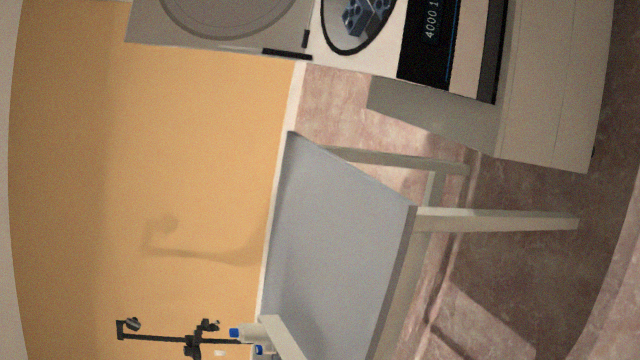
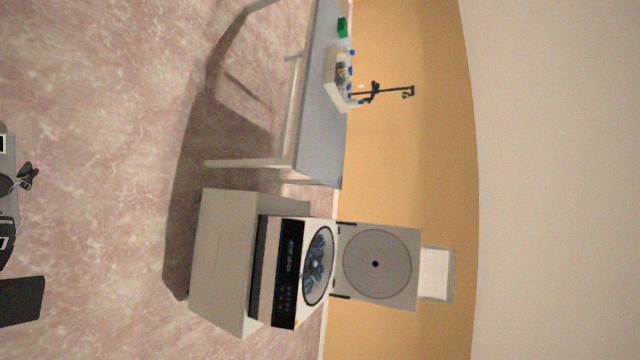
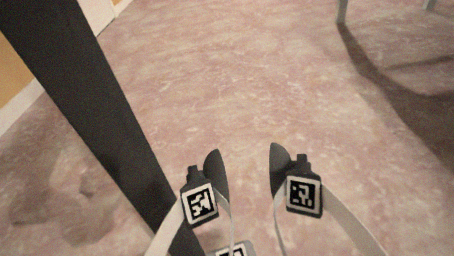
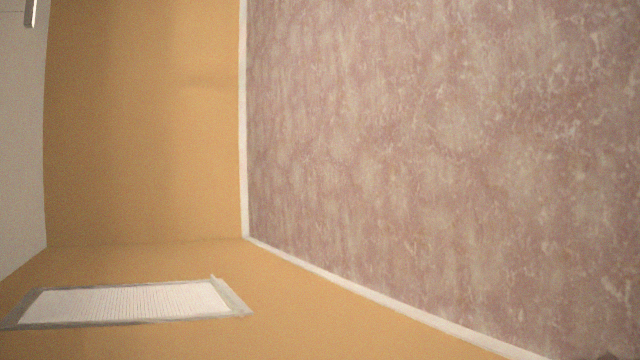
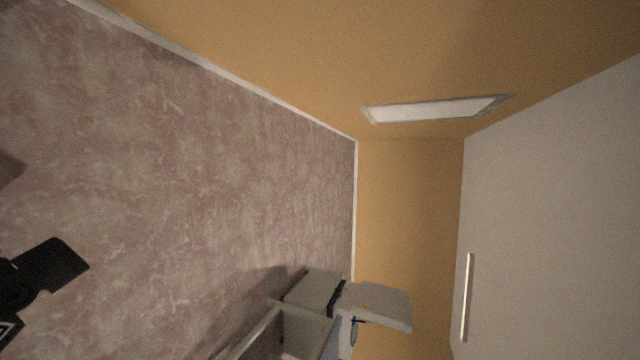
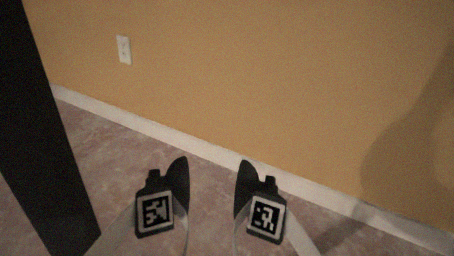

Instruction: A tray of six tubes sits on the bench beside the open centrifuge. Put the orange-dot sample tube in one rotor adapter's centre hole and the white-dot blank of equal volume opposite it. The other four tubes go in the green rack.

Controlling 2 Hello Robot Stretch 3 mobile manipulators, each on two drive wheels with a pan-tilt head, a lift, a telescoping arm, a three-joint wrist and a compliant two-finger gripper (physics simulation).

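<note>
The open centrifuge (image 1: 370,55) (image 2: 287,275) (image 5: 345,295) stands on a pale cabinet, its lid (image 2: 377,240) (image 5: 380,300) raised. Blue rotor adapters (image 1: 356,20) (image 2: 315,265) show in its bowl; their holes are too small to read for tubes. A small green block (image 2: 342,27), perhaps the green rack, stands at the bench's far end. No tube tray or dotted tube can be made out. The r1 gripper (image 3: 247,170) is open and empty above the floor, away from the bench. The r2 gripper (image 6: 212,182) is open and empty near a wall.
A grey bench (image 1: 340,215) (image 2: 320,140) stands along the wall beside the cabinet (image 2: 225,240). It bears a pale box (image 2: 330,75) with blue-capped bottles and a black stand (image 1: 155,338) (image 2: 382,91). A socket (image 6: 124,50) is on the wall.
</note>
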